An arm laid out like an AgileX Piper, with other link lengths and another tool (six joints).
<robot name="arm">
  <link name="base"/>
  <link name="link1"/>
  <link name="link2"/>
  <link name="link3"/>
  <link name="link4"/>
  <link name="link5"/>
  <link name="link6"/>
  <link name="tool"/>
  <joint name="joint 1" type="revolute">
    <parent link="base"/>
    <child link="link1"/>
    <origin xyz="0 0 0.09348"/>
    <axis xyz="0 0 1"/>
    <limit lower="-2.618" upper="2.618"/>
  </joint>
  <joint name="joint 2" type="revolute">
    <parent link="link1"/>
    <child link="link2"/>
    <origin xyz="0 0 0"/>
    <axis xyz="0 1 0"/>
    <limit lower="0" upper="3.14"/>
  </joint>
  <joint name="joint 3" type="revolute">
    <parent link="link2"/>
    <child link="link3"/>
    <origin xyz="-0.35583 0 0.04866"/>
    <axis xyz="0 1 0"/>
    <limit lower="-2.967" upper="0"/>
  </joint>
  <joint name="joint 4" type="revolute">
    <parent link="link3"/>
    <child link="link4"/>
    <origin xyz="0.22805 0 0.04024"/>
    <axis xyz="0.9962 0 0.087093"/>
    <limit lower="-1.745" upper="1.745"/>
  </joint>
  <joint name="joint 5" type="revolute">
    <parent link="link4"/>
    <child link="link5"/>
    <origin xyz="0 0 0"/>
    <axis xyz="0 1 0"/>
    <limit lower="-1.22" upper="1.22"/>
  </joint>
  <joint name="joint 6" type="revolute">
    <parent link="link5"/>
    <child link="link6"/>
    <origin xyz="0.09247 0 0.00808"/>
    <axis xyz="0.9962 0 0.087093"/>
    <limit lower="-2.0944" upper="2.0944"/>
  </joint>
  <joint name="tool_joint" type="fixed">
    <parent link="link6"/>
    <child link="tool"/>
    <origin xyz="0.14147 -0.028 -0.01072" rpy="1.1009 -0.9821 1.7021"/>
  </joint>
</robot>
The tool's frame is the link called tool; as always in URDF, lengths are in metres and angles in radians.
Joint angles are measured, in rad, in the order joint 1, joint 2, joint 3, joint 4, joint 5, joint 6. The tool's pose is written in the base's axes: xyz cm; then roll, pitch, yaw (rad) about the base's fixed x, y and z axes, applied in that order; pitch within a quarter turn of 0, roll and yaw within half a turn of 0. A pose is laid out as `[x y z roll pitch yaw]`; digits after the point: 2 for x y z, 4 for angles.
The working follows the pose.
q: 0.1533 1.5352 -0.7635 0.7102 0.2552 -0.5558
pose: [34.96 6.83 12.36 2.6221 -0.6814 0.7314]
Where each joint sits with the arm in this pose, in the base's axes (m; each line is computed from the numbers above, not from the rounded line before):
joint 1: 0.0000 0.0000 0.0935
joint 2: 0.0000 0.0000 0.0935
joint 3: 0.0355 0.0055 0.4508
joint 4: 0.2248 0.0347 0.3206
joint 5: 0.2248 0.0347 0.3206
joint 6: 0.2801 0.0587 0.2501
the tool: 0.3496 0.0683 0.1236

